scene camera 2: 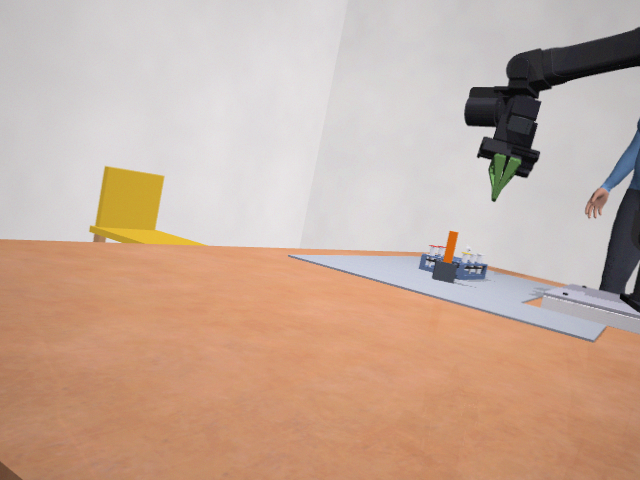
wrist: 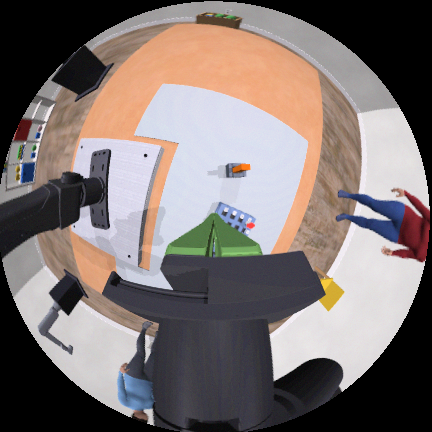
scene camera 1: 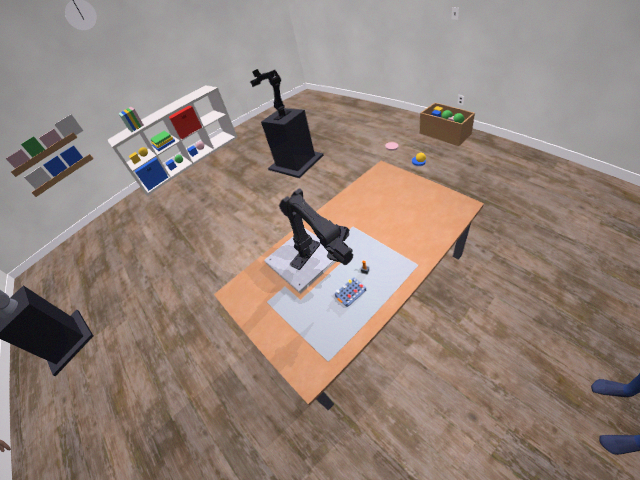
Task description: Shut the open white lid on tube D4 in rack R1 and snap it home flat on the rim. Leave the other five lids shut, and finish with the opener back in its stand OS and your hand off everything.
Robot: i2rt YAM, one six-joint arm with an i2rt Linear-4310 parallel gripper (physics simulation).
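Places are measured from the arm's base along level axes (x left, y ahead, z down), in metres.
Pixels of known places: gripper, fingertip midpoint: (scene camera 2: pixel 493 200) (wrist: pixel 213 217); arm's base at its link origin: (wrist: pixel 98 189) (scene camera 1: pixel 305 254).
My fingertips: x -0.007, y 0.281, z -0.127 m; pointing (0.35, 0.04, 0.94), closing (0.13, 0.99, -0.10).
For each thing: its top centre in the pictures, then the offset to it from my fingertips. Level surfaces: height alone.
- blue rack R1 at its top centre: (wrist: pixel 228 245) (scene camera 2: pixel 460 242) (scene camera 1: pixel 348 287) dy +0.050, dx -0.078, dz +0.089 m
- small white lid at its top centre: (scene camera 2: pixel 469 246) dy +0.030, dx -0.078, dz +0.092 m
- orange opener at its top centre: (wrist: pixel 246 166) (scene camera 2: pixel 453 231) (scene camera 1: pixel 364 261) dy +0.049, dx +0.071, dz +0.067 m
- grey mat at its surface level: dz +0.152 m
- orange table at its surface level: dz +0.155 m
The blue rack R1 (scene camera 1: pixel 344 299) (scene camera 2: pixel 478 275) (wrist: pixel 220 205) stands on the grey mat with several small tubes that have red, yellow and white lids. A small white lid (scene camera 2: pixel 468 249) stands up above the others in scene camera 2; which tube it belongs to is too small to tell. The orange opener (scene camera 1: pixel 363 264) (scene camera 2: pixel 451 246) (wrist: pixel 242 167) is upright in its dark stand OS (scene camera 1: pixel 364 270) (scene camera 2: pixel 444 272) (wrist: pixel 229 170), beside the rack. My gripper (scene camera 2: pixel 494 199) (wrist: pixel 213 217) is shut and empty, its green fingertips together, well above the rack. In the wrist view the fingers hide part of the rack.
The grey mat (scene camera 1: pixel 330 341) (scene camera 2: pixel 351 266) (wrist: pixel 185 105) lies on the orange table (scene camera 1: pixel 403 201) (scene camera 2: pixel 206 335) (wrist: pixel 215 55). The arm's pale base plate (scene camera 1: pixel 297 281) (scene camera 2: pixel 584 304) (wrist: pixel 125 190) adjoins the mat. A yellow chair (scene camera 2: pixel 129 201) and people are beyond the table.
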